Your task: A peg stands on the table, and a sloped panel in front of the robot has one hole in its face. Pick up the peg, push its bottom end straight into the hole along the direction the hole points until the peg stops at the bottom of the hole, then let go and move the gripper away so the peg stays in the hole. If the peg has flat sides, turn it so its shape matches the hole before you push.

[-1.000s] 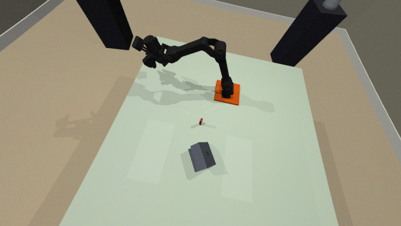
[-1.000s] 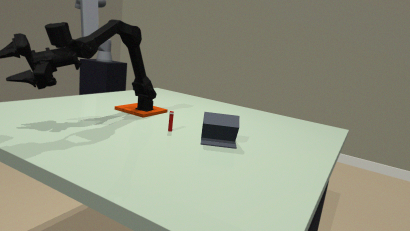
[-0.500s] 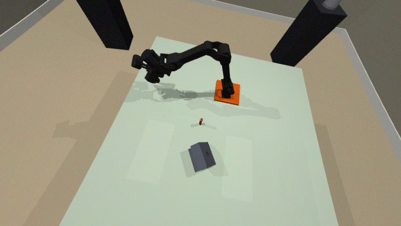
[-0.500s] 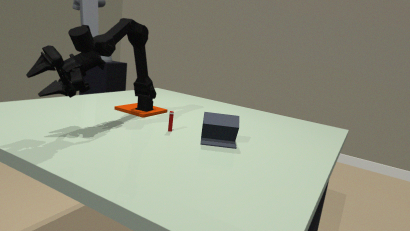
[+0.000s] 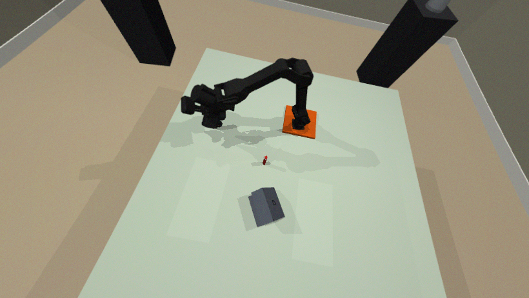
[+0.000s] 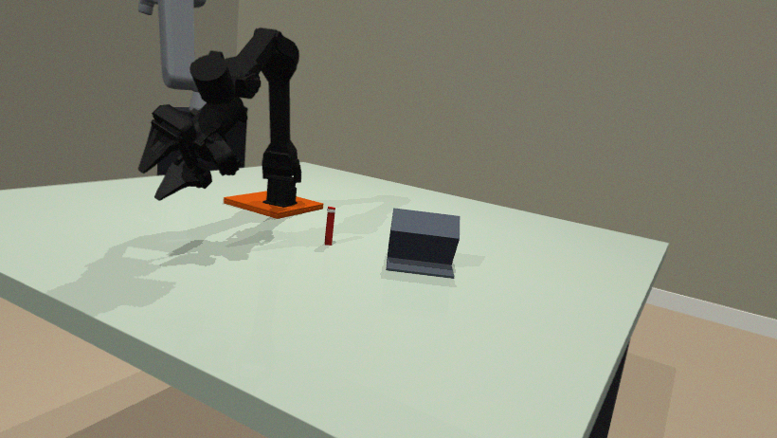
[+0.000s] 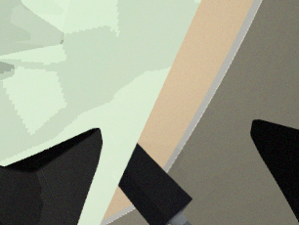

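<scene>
The red peg lies 170 mm ahead of my gripper tip, 320 mm to the left of it and 80 mm below it. The rest, counted from my gripper tip: grey sloped panel (370 mm ahead, 340 mm to the left, 90 mm below).
</scene>
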